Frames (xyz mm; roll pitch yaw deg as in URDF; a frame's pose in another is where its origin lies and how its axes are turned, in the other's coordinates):
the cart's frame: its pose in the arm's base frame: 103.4 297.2 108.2 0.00 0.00 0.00
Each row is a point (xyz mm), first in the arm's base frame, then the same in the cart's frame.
Working: the arm's base frame: its pose in the cart's frame: -103.4 -297.2 -108.2 0.00 0.00 0.00

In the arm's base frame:
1: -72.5 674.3 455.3
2: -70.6 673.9 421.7
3: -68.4 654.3 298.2
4: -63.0 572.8 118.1
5: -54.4 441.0 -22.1
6: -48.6 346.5 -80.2
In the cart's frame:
1: -175.9 377.1 347.1
2: -174.0 376.7 313.5
3: -171.8 357.1 190.0
4: -166.4 275.6 9.9
5: -157.8 143.8 -130.3
6: -152.0 49.3 -188.4

